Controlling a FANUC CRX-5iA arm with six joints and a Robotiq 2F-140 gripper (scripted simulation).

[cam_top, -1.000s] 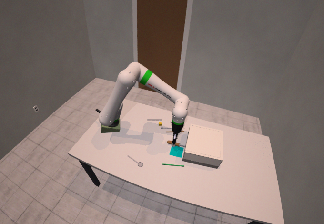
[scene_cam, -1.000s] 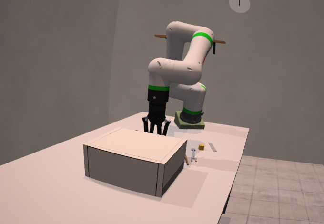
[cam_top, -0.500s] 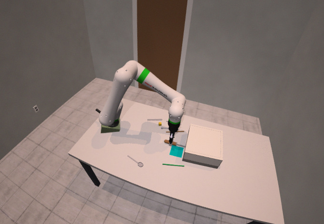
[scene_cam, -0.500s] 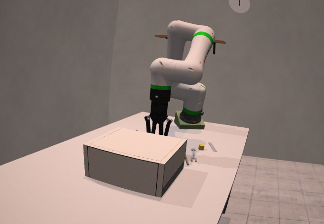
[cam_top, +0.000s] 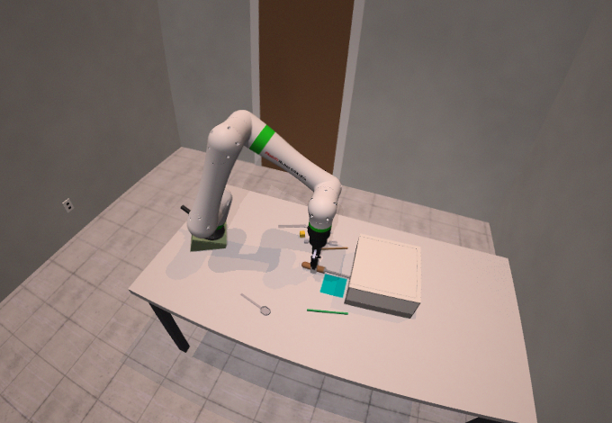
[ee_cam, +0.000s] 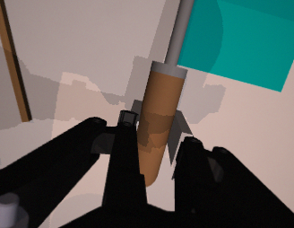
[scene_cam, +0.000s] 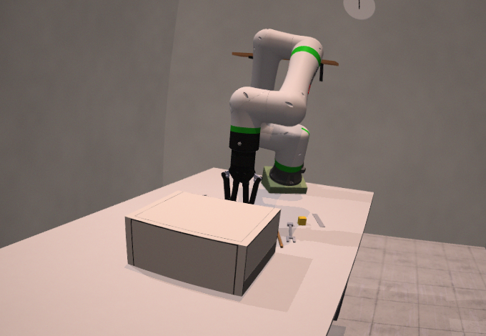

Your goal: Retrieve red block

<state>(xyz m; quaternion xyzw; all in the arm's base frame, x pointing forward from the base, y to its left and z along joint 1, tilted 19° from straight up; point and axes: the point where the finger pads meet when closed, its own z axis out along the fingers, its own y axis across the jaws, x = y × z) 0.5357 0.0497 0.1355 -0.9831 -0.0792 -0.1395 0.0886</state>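
My hand is 12 cm short of the teal square, 4 cm to the left of it and 4 cm above it. The rest, counted from my hand: brown stick 16 cm to the left, 3 cm below, 2 cm ahead; then hook tool 13 cm ahead, 2 cm below, 1 cm to the right; then grey wrench 17 cm to the left, 5 cm behind, 3 cm below.
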